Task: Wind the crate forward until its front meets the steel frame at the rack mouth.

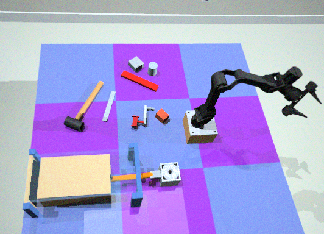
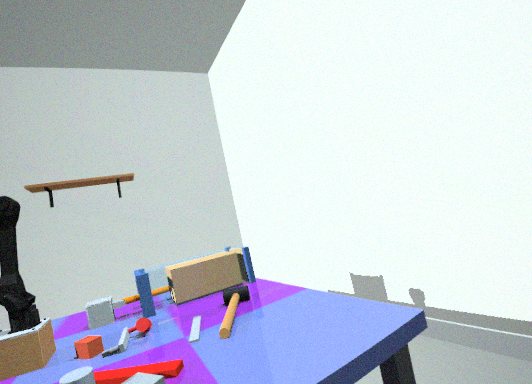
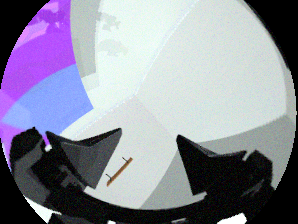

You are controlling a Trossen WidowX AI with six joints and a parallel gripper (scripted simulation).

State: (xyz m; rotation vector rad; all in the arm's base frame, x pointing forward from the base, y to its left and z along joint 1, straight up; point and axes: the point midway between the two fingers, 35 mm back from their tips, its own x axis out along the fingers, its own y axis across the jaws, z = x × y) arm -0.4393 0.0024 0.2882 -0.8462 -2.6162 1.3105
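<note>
Now: the winch handle 760 mm ahead of my gripper tip, 370 mm below it and 60 mm to the right of it. The rest, counted from my gripper tip: winch: 580 mm ahead, 350 mm below, 250 mm to the left; then red bar: 810 mm ahead, 380 mm below, 310 mm to the right; then red knob: 790 mm ahead, 360 mm below, 20 mm to the right.
</note>
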